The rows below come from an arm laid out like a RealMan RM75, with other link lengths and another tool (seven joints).
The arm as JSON. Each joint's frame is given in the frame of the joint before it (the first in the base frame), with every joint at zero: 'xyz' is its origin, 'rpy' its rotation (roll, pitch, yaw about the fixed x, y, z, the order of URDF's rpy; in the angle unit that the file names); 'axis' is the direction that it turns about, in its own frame. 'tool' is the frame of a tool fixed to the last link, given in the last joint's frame.
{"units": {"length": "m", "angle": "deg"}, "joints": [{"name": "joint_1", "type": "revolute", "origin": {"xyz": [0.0, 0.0, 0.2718], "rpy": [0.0, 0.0, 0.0]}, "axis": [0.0, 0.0, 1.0]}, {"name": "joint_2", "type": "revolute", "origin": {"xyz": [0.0, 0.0, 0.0], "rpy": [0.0, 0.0, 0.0]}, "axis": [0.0, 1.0, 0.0]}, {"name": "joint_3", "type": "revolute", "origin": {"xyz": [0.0, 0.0, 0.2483], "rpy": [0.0, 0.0, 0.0]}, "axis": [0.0, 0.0, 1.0]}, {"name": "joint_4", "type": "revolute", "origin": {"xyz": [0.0, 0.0, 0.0], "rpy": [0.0, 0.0, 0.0]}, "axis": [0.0, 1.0, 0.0]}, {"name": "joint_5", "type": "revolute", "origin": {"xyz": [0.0, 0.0, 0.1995], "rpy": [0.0, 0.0, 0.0]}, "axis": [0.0, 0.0, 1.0]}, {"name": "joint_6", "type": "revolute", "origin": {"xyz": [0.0, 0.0, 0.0], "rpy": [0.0, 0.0, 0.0]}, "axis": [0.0, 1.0, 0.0]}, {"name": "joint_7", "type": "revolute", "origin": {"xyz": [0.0, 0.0, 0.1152], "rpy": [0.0, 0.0, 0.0]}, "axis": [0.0, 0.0, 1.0]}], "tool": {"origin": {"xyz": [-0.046, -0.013, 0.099], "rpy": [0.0, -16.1, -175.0]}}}
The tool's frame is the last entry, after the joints.
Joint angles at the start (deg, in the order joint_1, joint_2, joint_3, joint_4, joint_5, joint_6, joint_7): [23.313, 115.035, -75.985, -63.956, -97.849, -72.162, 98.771]
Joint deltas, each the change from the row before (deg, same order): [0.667, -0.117, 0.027, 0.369, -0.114, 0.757, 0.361]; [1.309, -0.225, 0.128, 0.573, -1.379, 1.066, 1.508]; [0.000, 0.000, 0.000, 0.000, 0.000, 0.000, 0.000]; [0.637, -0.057, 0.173, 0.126, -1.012, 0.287, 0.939]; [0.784, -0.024, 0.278, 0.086, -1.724, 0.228, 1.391]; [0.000, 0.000, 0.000, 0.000, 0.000, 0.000, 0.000]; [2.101, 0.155, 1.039, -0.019, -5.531, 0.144, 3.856]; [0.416, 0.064, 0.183, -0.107, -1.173, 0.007, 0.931]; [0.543, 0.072, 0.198, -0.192, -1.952, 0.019, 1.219]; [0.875, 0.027, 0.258, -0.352, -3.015, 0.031, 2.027]
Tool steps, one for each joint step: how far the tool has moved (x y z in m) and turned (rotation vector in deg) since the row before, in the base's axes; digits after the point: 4 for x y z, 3 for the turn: [-0.0012, 0.0045, 0.0007, 0.481, -0.131, -0.255]; [0.0004, 0.0078, -0.0004, 0.371, -1.040, -0.958]; [0.0000, 0.0000, 0.0000, 0.000, 0.000, 0.000]; [0.0003, 0.0034, -0.0004, 0.044, -0.660, -0.482]; [0.0013, 0.0039, -0.0011, -0.060, -1.121, -0.738]; [0.0000, 0.0000, 0.0000, 0.000, 0.000, 0.000]; [0.0044, 0.0097, -0.0033, -0.173, -3.501, -1.948]; [0.0006, 0.0019, -0.0006, -0.021, -0.687, -0.449]; [0.0019, 0.0025, -0.0011, 0.007, -1.344, -0.551]; [0.0029, 0.0043, -0.0008, 0.132, -2.109, -0.899]
